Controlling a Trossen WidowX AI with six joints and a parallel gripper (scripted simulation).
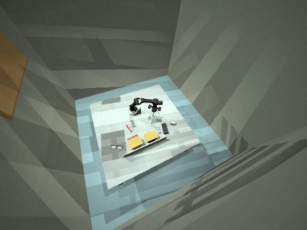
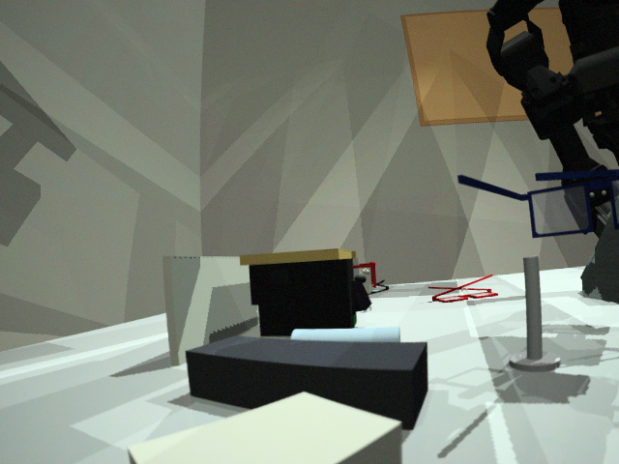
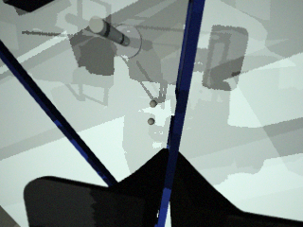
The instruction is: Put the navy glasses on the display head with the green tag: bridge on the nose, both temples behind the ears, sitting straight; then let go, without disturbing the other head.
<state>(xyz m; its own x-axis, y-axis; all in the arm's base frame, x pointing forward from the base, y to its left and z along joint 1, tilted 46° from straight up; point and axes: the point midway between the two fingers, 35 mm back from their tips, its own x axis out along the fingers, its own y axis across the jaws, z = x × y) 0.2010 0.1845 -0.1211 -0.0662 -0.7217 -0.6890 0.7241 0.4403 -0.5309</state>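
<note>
Right now the grey stand post is 11 cm ahead of my gripper tip, 9 cm below it and 1 cm to the right of it. The rest, counted from my gripper tip: light blue cylinder: 25 cm ahead, 10 cm below, 9 cm to the right; dark block: 29 cm ahead, 10 cm below; cream box: 28 cm ahead, 16 cm to the left, 9 cm below.
</note>
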